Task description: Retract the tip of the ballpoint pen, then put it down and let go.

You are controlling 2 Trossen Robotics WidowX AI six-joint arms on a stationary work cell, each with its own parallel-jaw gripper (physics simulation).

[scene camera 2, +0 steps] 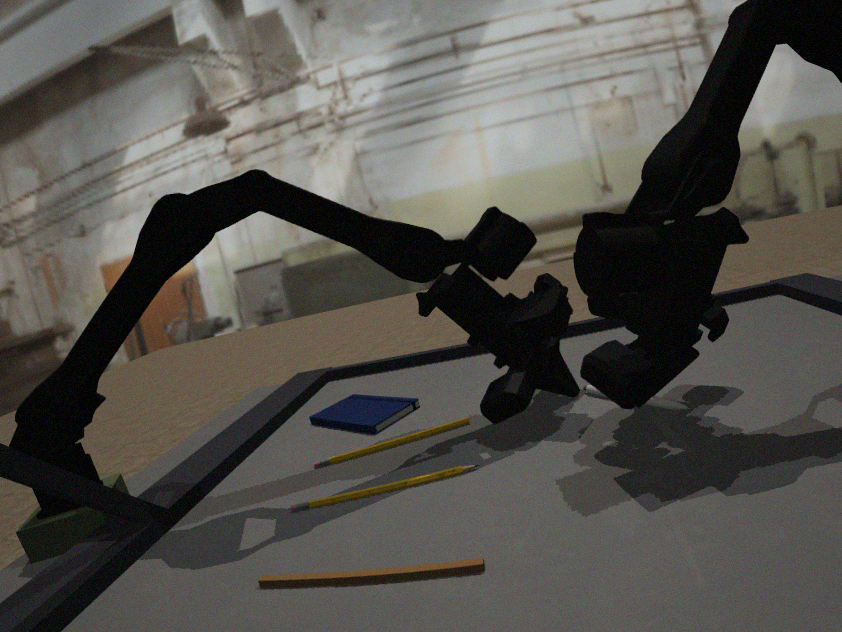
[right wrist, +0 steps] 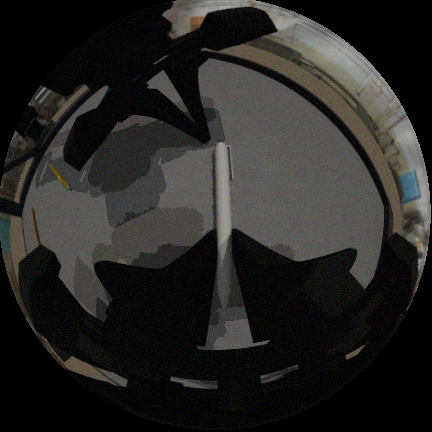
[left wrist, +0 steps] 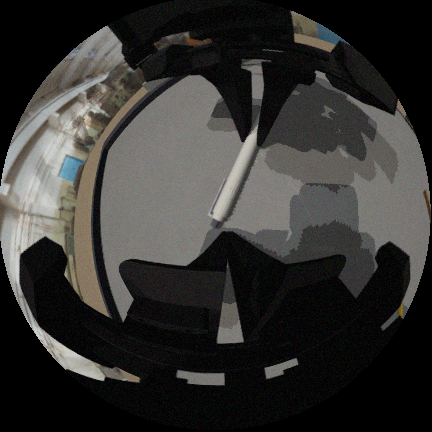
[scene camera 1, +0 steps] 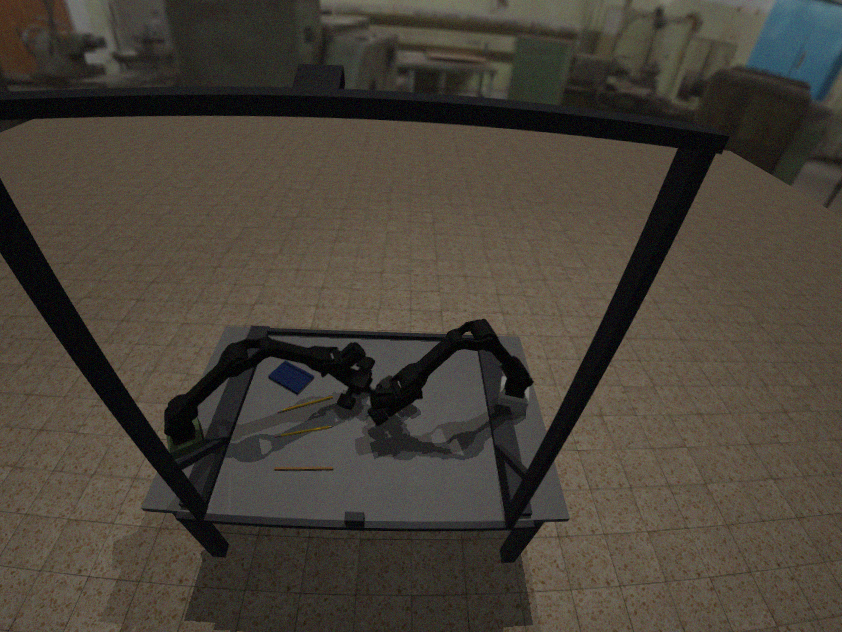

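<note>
The white ballpoint pen is held by its rear part clear of the fingers, with its clip along one side. My right gripper is shut on the pen's barrel. A short dark button shows at the pen's rear end in the left wrist view. My left gripper is shut and empty, its fingertips close beside that end; I cannot tell whether they touch it. The pen's front tapers between the right fingers, and whether the writing point is out cannot be made out.
A blue notebook lies at the left of the table. Two yellow pencils and an orange stick lie in front of it. Dark frame posts rise at the table's sides.
</note>
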